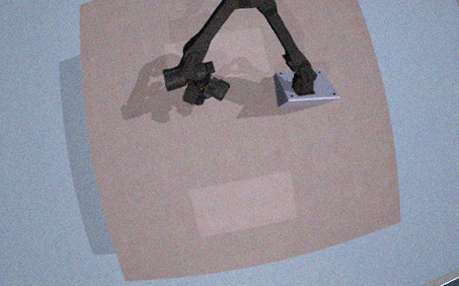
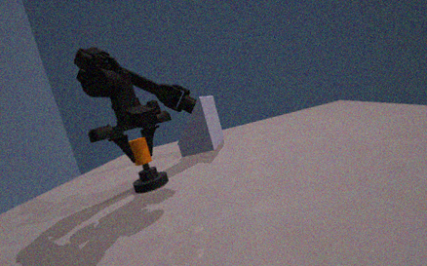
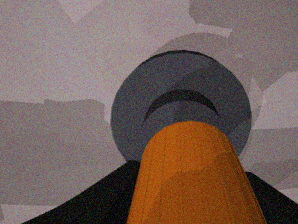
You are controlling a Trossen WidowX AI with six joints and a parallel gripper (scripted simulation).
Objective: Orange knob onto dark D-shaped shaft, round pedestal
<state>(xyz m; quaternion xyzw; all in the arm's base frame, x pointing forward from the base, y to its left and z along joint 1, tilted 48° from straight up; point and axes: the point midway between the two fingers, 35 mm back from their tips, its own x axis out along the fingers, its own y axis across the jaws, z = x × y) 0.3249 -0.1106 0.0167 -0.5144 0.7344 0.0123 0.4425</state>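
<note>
My gripper tip is 2 cm below the orange knob. The rest, counted from my gripper tip: dark pedestal (4 cm below).
</note>
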